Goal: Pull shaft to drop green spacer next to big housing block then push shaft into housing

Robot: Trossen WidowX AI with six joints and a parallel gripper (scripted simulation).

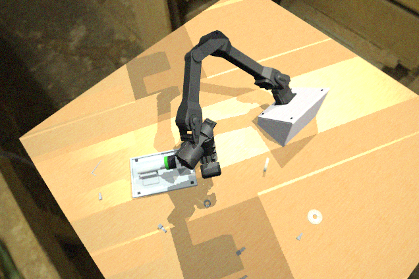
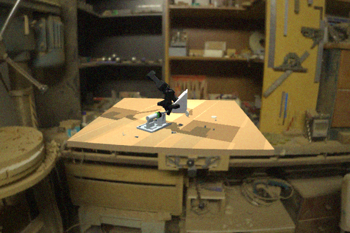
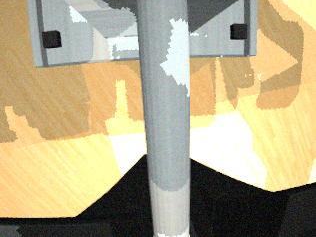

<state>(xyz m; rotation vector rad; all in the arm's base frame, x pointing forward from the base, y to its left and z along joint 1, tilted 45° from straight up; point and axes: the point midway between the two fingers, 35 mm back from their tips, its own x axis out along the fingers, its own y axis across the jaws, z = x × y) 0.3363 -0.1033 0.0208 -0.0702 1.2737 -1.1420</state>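
Now: gripper tip 6 cm short of the grey shaft, 5 cm to the left of it and 3 cm below it. The rest, counted from my gripper tip: green spacer (11 cm ahead, 9 cm to the right, 3 cm above); allen key (31 cm to the right, 29 cm ahead, 4 cm below).
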